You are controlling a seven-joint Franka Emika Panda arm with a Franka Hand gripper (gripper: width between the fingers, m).
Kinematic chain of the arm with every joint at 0, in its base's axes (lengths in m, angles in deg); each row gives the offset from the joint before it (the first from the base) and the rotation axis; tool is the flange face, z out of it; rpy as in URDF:
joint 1: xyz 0 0 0.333 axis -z
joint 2: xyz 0 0 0 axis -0.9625 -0.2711 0
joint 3: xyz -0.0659 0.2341 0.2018 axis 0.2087 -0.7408 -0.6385
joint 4: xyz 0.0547 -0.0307 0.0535 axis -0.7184 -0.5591 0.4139
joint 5: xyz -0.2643 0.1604 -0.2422 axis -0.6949 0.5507 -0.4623
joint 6: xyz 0 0 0 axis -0.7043 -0.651 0.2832
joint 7: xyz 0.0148 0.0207 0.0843 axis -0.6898 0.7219 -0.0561
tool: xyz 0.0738 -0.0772 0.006 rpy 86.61 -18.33 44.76
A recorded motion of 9 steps. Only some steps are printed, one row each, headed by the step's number.
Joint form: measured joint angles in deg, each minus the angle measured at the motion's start. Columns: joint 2, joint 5, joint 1, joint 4, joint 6, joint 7, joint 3.
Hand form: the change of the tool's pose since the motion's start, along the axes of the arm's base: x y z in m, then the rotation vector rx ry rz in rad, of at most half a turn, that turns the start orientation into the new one. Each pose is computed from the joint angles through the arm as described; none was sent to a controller.
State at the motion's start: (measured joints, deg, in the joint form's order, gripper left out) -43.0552 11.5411 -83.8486 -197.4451 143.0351 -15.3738 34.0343
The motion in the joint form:
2: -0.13 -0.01 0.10 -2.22 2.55 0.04 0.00
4: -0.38 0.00 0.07 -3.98 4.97 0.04 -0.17
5: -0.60 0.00 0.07 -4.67 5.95 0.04 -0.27
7: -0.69 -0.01 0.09 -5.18 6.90 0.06 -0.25
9: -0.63 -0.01 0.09 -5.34 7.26 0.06 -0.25
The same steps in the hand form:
2: -0.0027 -0.0015 -0.0154 -0.0006 -0.0036 -0.0026
4: -0.0046 -0.0001 -0.0281 -0.0007 -0.0108 -0.0008
5: -0.0053 0.0007 -0.0341 -0.0011 -0.0121 0.0003
7: -0.0054 0.0002 -0.0375 -0.0007 -0.0182 -0.0005
9: -0.0055 0.0001 -0.0377 -0.0002 -0.0227 -0.0008

